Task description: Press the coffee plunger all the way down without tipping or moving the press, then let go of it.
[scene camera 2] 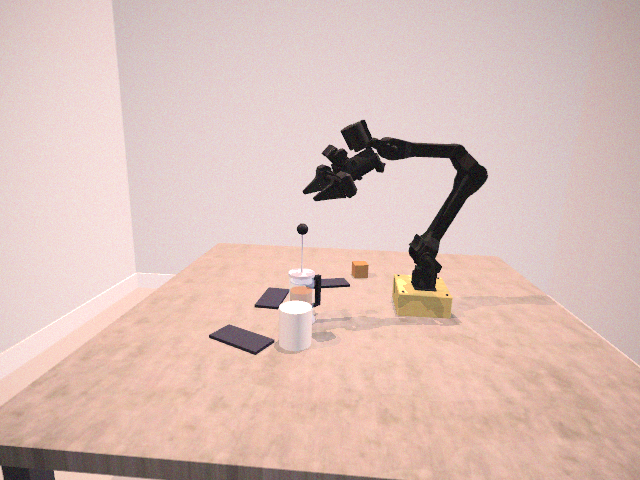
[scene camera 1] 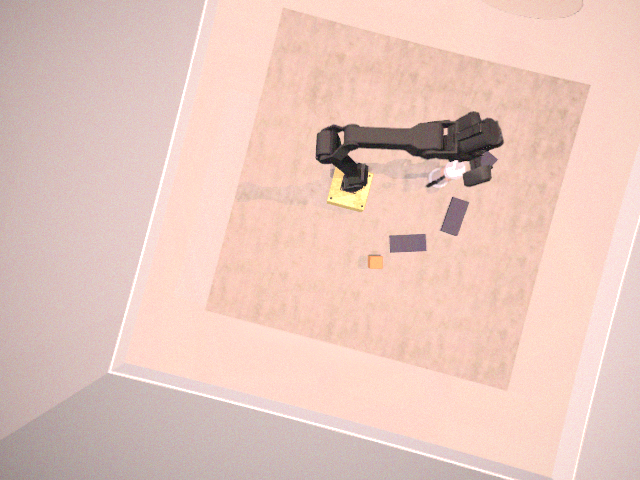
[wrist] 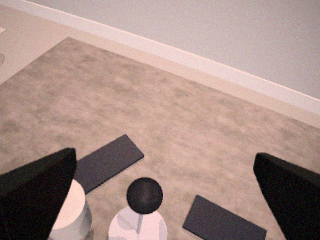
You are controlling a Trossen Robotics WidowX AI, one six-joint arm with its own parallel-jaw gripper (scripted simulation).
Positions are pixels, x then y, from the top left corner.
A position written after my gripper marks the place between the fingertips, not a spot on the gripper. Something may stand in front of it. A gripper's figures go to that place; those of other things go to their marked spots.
Scene:
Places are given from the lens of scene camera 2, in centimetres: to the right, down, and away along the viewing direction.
my gripper (scene camera 2: 308, 196): -3, -11, 103
coffee press (scene camera 2: 301, 280): -5, 11, 104

